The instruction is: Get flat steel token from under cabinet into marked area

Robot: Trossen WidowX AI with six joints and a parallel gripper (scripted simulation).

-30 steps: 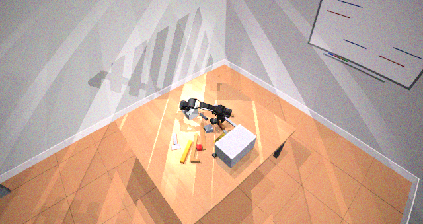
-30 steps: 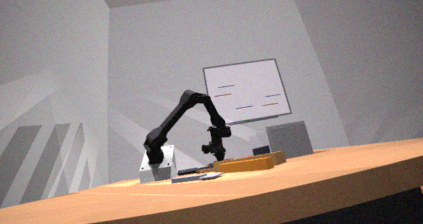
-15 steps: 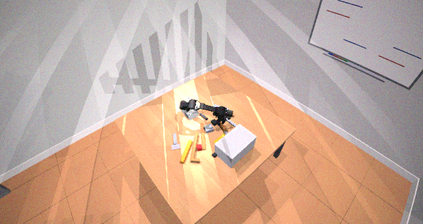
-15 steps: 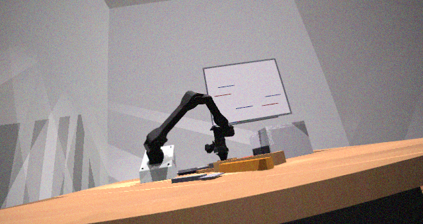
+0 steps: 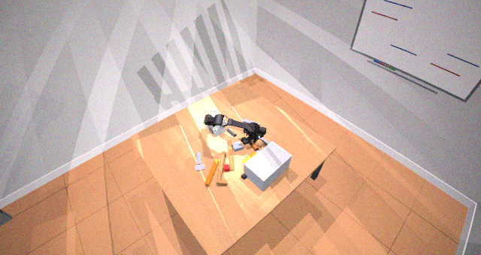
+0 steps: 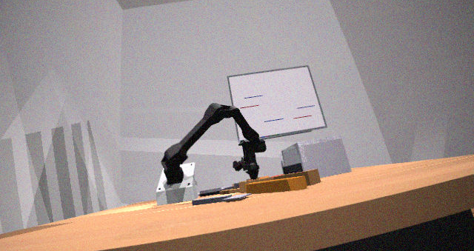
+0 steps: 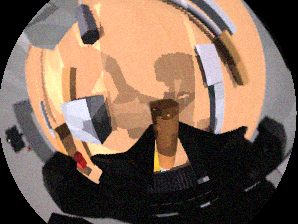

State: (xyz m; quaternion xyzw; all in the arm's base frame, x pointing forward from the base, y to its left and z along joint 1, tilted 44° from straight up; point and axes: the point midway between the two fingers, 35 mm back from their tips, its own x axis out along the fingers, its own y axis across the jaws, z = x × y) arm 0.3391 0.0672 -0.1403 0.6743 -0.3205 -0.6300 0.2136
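Right now the grey block is 5 cm behind my gripper tip, 12 cm to the right of it and 1 cm above it. From my gripper tip the other things lie so: thin wooden stick 3 cm behind, 20 cm to the right; red block 7 cm ahead, 31 cm to the right, 1 cm above; grey bar 20 cm behind, 16 cm to the left.
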